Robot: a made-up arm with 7 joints. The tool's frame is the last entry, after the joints. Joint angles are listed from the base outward.
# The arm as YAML. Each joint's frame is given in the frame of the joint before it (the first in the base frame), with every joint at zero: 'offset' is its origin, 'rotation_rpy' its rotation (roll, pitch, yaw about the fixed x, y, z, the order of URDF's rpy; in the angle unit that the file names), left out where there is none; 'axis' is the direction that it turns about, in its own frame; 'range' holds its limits. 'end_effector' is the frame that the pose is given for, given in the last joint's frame.
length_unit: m
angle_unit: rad
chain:
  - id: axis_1
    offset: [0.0, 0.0, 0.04]
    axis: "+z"
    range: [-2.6, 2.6]
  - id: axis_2
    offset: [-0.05, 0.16, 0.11]
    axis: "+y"
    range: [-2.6, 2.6]
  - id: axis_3
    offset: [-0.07, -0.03, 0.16]
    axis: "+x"
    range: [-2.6, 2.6]
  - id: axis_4
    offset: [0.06, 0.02, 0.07]
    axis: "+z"
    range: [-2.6, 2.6]
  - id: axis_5
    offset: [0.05, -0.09, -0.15]
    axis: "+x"
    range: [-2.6, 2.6]
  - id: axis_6
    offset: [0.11, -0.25, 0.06]
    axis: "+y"
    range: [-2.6, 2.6]
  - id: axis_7
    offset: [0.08, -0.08, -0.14]
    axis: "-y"
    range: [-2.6, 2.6]
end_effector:
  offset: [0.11, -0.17, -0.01]
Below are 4 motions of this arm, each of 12 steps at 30 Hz.
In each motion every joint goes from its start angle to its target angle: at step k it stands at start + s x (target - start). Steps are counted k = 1, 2, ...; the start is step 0. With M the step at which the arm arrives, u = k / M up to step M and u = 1 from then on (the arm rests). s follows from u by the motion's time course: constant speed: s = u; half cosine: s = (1 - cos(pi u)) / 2; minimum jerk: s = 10 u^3 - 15 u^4 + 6 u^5.
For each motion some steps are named. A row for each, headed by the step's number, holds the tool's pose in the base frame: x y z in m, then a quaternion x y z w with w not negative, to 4 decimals.
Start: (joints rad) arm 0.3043 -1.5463 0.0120 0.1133 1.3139 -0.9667 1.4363
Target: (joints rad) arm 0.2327 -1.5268 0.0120 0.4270 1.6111 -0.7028 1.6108
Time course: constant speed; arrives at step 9
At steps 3, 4, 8, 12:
3: 0.3612 0.0350 0.4296 -0.7228 0.6285 0.2157 0.1898
4: 0.3602 0.0627 0.4311 -0.7350 0.6239 0.2032 0.1713
8: 0.3524 0.1706 0.4186 -0.7771 0.6028 0.1558 0.0922
12: 0.3497 0.1963 0.4109 -0.7860 0.5969 0.1446 0.0713

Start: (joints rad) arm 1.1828 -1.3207 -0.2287 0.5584 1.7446 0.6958 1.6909
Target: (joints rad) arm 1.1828 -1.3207 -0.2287 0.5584 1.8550 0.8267 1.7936
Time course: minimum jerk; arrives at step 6
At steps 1, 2, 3, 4, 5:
1: 0.0299 0.4203 0.1936 0.8262 -0.1024 0.4871 0.2640
2: 0.0232 0.4205 0.1864 0.8271 -0.0926 0.4875 0.2638
3: 0.0120 0.4205 0.1748 0.8286 -0.0761 0.4881 0.2633
4: 0.0008 0.4200 0.1635 0.8299 -0.0597 0.4886 0.2627
5: -0.0059 0.4196 0.1569 0.8305 -0.0498 0.4889 0.2622

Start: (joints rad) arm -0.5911 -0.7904 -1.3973 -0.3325 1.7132 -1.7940 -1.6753
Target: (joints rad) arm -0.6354 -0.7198 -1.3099 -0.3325 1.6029 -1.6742 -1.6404
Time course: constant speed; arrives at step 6
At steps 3, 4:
3: -0.3442 -0.3858 0.5930 -0.0266 -0.5629 -0.2112 0.7986
4: -0.3417 -0.3887 0.5907 -0.0262 -0.5523 -0.2193 0.8039

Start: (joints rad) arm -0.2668 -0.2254 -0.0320 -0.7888 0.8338 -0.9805 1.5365
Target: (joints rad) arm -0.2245 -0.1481 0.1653 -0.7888 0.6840 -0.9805 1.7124
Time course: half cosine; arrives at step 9
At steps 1, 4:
1: -0.3067 -0.3224 -0.0854 0.2845 0.8342 0.4696 0.0516
4: -0.3104 -0.3022 -0.1003 0.3056 0.8255 0.4727 0.0418

